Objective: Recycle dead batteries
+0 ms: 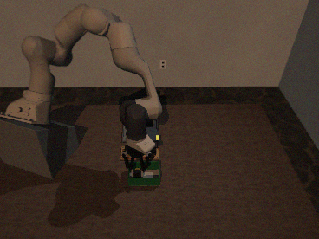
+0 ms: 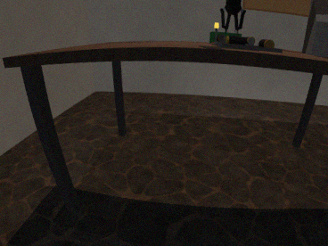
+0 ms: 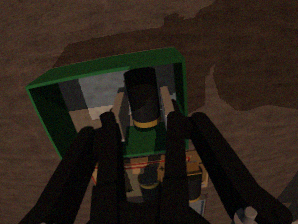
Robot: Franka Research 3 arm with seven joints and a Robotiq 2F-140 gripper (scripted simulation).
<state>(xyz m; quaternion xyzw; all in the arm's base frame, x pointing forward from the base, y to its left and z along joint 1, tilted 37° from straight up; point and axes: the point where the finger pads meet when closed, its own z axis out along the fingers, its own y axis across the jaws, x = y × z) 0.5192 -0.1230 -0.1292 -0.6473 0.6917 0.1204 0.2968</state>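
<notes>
The green recycling box is 3 cm below my hand and 3 cm ahead of it. Also, from my hand: grey tray: 33 cm to the left, 4 cm below; then yellow bulb: 20 cm to the left, 10 cm ahead, 4 cm above.
</notes>
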